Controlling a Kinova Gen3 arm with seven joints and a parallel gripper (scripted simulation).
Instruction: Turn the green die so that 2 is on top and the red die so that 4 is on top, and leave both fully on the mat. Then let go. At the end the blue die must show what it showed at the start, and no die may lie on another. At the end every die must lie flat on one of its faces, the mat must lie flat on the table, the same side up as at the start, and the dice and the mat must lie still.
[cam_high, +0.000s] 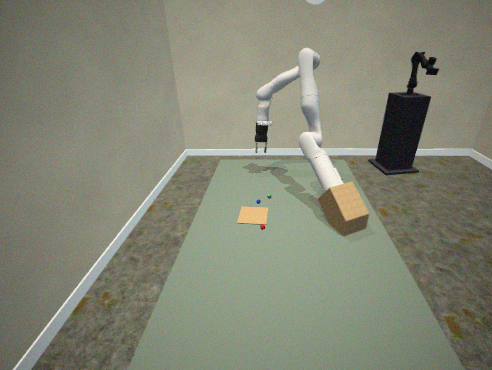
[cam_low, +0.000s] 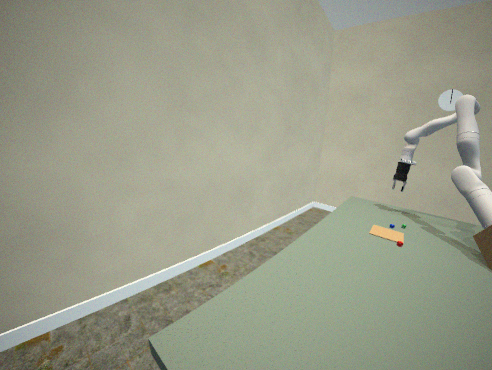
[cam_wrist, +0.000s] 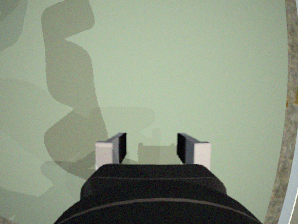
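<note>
The green die is 310 mm to the left of my hand and 160 mm below it. Round my hand: red die (80 mm ahead, 570 mm to the left, 160 mm below); tan mat (110 mm ahead, 460 mm to the left, 160 mm below); blue die (70 mm ahead, 350 mm to the left, 160 mm below).
</note>
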